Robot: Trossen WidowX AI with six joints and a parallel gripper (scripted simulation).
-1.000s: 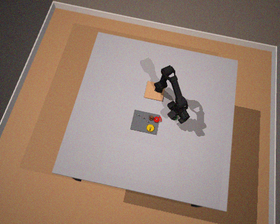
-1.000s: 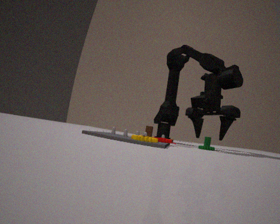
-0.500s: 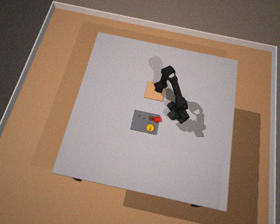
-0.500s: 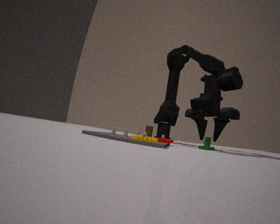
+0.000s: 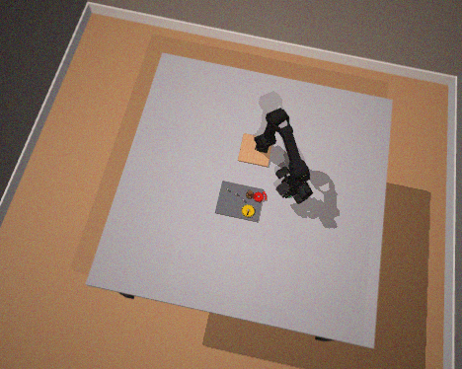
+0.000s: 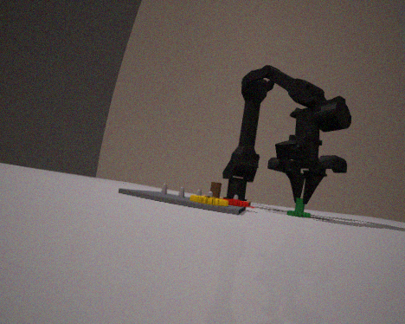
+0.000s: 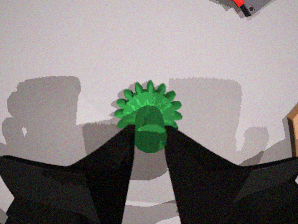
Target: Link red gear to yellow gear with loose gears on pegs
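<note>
The grey board lies 120 mm ahead of my gripper tip, 210 mm to the right of it and 20 mm below it. Also, from my gripper tip: green gear: 10 mm below; brown gear: 70 mm ahead, 180 mm to the right; red gear: 70 mm ahead, 130 mm to the right, 10 mm below.
</note>
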